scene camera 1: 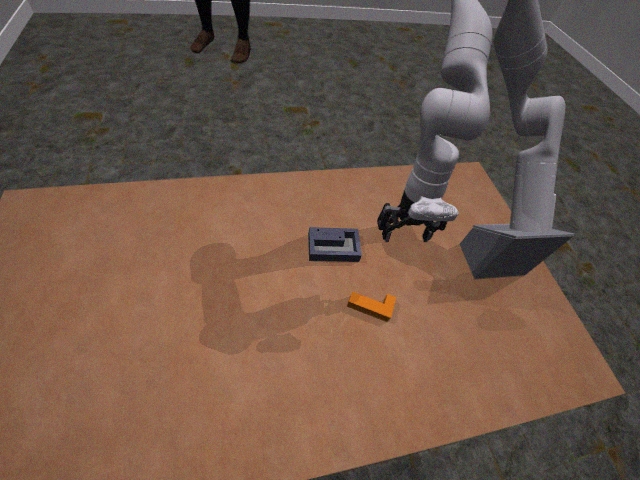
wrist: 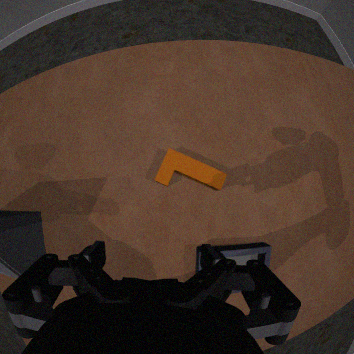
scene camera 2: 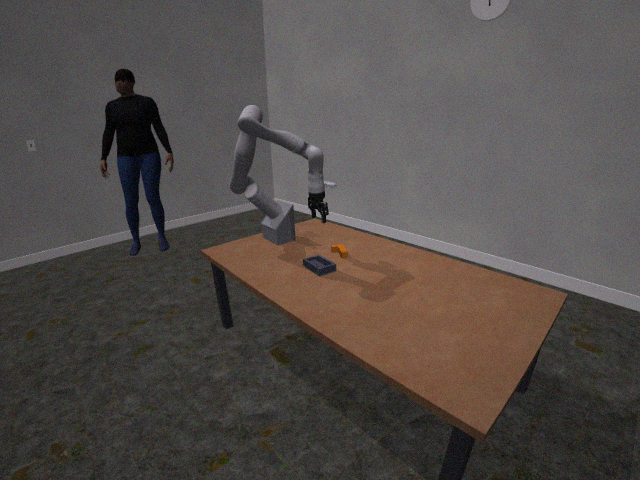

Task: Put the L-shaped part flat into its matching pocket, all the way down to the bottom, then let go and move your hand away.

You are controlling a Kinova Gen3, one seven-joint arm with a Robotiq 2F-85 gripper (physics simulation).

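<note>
The orange L-shaped part lies flat on the table, apart from the pocket block. The dark blue-grey block with the L-shaped pocket lies on the table; its pocket is empty and shows a light grey bottom. In the wrist view the block is partly hidden behind one finger. My gripper is open and empty. It hangs above the table, between the block and the robot base in scene camera 1, and well above the part.
The robot's grey wedge-shaped base stands on the wooden table near one end. Shadows of the arm fall across the table. A person stands on the floor beyond the table.
</note>
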